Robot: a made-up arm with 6 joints. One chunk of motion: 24 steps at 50 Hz.
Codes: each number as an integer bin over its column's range. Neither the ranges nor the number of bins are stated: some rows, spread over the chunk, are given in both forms.
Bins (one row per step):
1: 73 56 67 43 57 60
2: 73 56 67 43 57 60
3: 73 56 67 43 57 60
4: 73 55 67 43 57 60
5: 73 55 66 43 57 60
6: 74 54 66 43 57 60
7: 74 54 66 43 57 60
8: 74 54 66 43 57 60
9: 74 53 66 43 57 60
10: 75 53 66 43 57 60
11: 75 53 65 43 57 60
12: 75 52 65 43 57 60
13: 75 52 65 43 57 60
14: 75 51 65 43 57 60
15: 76 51 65 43 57 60
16: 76 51 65 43 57 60
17: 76 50 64 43 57 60
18: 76 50 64 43 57 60
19: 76 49 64 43 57 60
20: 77 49 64 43 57 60
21: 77 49 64 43 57 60
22: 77 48 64 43 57 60
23: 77 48 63 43 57 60
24: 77 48 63 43 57 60
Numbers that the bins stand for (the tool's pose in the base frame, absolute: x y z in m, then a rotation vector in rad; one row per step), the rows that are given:
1: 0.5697 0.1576 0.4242 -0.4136 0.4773 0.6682
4: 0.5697 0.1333 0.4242 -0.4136 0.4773 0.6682
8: 0.5939 0.1091 0.4000 -0.4136 0.4773 0.6682
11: 0.6182 0.0848 0.3758 -0.4136 0.4773 0.6682
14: 0.6182 0.0364 0.3758 -0.4136 0.4773 0.6682
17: 0.6424 0.0121 0.3515 -0.4136 0.4773 0.6682
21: 0.6667 -0.0121 0.3515 -0.4136 0.4773 0.6682
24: 0.6667 -0.0364 0.3273 -0.4136 0.4773 0.6682
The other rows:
2: 0.5697 0.1576 0.4242 -0.4136 0.4773 0.6682
3: 0.5697 0.1576 0.4242 -0.4136 0.4773 0.6682
5: 0.5697 0.1333 0.4000 -0.4136 0.4773 0.6682
6: 0.5939 0.1091 0.4000 -0.4136 0.4773 0.6682
7: 0.5939 0.1091 0.4000 -0.4136 0.4773 0.6682
9: 0.5939 0.0848 0.4000 -0.4136 0.4773 0.6682
10: 0.6182 0.0848 0.4000 -0.4136 0.4773 0.6682
12: 0.6182 0.0606 0.3758 -0.4136 0.4773 0.6682
13: 0.6182 0.0606 0.3758 -0.4136 0.4773 0.6682
15: 0.6424 0.0364 0.3758 -0.4136 0.4773 0.6682
16: 0.6424 0.0364 0.3758 -0.4136 0.4773 0.6682
18: 0.6424 0.0121 0.3515 -0.4136 0.4773 0.6682
19: 0.6424 -0.0121 0.3515 -0.4136 0.4773 0.6682
20: 0.6667 -0.0121 0.3515 -0.4136 0.4773 0.6682
22: 0.6667 -0.0364 0.3515 -0.4136 0.4773 0.6682
23: 0.6667 -0.0364 0.3273 -0.4136 0.4773 0.6682

